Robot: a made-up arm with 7 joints.
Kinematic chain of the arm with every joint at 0, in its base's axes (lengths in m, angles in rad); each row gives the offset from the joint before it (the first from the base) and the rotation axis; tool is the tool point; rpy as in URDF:
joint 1: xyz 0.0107 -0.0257 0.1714 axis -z
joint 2: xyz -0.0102 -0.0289 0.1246 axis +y
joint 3: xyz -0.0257 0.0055 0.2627 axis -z
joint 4: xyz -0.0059 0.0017 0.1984 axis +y
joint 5: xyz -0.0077 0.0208 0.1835 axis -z
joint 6: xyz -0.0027 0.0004 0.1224 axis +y
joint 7: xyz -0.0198 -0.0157 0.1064 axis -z
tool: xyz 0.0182 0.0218 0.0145 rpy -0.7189 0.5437 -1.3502
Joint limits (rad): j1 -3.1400..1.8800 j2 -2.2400..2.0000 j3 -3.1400..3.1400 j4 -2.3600..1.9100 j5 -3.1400..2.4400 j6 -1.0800..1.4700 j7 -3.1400..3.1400
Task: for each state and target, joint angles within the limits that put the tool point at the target. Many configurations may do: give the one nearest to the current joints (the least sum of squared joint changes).
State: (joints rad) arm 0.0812 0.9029 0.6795 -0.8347 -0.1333 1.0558 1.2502
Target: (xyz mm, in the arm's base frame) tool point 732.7 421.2 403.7
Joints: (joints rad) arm -0.5014 1.5435 0.7322 -0.3685 -0.2183 0.5908 1.2854
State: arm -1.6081 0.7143 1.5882 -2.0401 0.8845 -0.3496 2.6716
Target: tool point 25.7 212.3 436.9
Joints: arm -0.9954 0.1184 2.2077 -2.1960 1.0588 -0.8095 2.7730
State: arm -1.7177 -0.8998 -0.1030 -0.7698 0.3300 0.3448 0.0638
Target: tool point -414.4 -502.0 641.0
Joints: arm -1.0925 -0.4455 0.3980 -1.3340 0.3074 0.1966 0.0262
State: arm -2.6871 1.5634 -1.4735 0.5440 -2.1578 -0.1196 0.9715
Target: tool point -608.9 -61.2 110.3
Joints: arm -2.5606 1.7465 -1.2691 1.3302 -2.1730 -0.3585 1.0110
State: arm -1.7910 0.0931 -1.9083 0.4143 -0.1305 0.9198 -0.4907
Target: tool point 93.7 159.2 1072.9
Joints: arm -1.2202 0.4107 -2.1345 -0.1131 -0.3342 1.4700 -0.3010
